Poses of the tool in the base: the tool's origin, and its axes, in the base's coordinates. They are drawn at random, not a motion.
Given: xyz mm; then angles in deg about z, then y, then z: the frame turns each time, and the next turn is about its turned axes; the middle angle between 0 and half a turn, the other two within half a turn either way.
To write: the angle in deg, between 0 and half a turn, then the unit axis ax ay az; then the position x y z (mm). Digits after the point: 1 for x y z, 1 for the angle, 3 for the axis.
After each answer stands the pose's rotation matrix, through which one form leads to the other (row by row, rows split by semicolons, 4 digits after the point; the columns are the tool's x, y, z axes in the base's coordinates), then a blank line. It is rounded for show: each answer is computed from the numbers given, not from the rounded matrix.
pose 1, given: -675.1, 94.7, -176.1, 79.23, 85.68, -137.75
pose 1, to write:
100.5, -0.839, -0.281, -0.466, -675.1, 94.7, -176.1
0.6501 0.7366 0.1863; -0.1804 -0.0886 0.9796; 0.7381 -0.6705 0.0753

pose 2, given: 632.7, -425.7, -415.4, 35.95, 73.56, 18.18
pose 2, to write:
89.0, -0.132, 0.844, 0.520, 632.7, -425.7, -415.4
0.0345 -0.6293 0.7764; 0.4104 0.7173 0.5631; -0.9112 0.2992 0.2830

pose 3, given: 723.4, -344.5, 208.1, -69.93, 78.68, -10.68
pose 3, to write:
107.7, 0.388, 0.682, -0.620, 723.4, -344.5, 208.1
-0.1079 0.9355 0.3365; -0.2448 0.3031 -0.9210; -0.9636 -0.1817 0.1963

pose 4, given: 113.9, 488.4, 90.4, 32.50, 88.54, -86.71
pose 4, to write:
100.8, -0.781, 0.458, -0.423, 113.9, 488.4, 90.4
0.5376 -0.0094 0.8431; -0.8412 0.0621 0.5371; -0.0574 -0.9980 0.0255

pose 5, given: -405.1, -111.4, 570.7, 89.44, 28.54, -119.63
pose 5, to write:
41.3, -0.676, -0.175, -0.715, -405.1, -111.4, 570.7
0.8649 0.5018 0.0047; -0.4428 0.7587 0.4777; 0.2362 -0.4153 0.8785

